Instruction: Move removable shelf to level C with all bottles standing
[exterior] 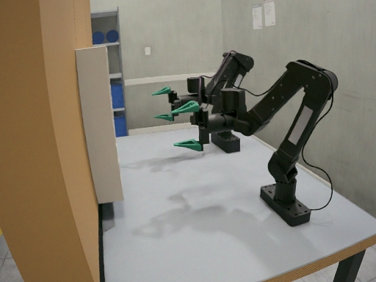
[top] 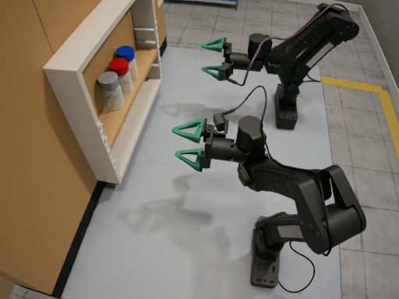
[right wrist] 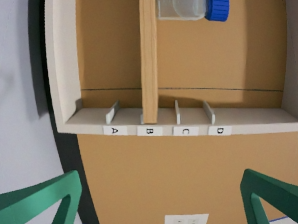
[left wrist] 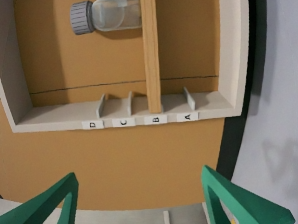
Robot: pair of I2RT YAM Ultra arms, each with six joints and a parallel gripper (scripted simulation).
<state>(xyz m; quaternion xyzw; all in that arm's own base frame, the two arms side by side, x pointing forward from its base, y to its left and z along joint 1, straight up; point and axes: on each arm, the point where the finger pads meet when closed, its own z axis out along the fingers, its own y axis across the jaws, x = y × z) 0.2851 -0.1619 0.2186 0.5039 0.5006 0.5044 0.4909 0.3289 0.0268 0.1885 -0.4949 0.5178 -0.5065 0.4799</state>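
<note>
Now: right hand 210 mm short of the blue-capped bottle, 150 mm to the right of it and 40 mm below it. The rest, counted from my right hand: wooden shelf (210 mm to the left, 200 mm ahead, 20 mm below); then red-capped bottle (220 mm to the left, 200 mm ahead, 40 mm above); then white wall rack (210 mm to the left, 200 mm ahead, 40 mm above).
My left hand is 230 mm short of the grey-capped bottle, 100 mm to the left of it and 30 mm below it. From my left hand the other things lie so: wooden shelf 230 mm ahead, 180 mm to the right, 20 mm below; red-capped bottle 230 mm ahead, 170 mm to the right, 30 mm above; white wall rack 230 mm ahead, 180 mm to the right, 40 mm above.
</note>
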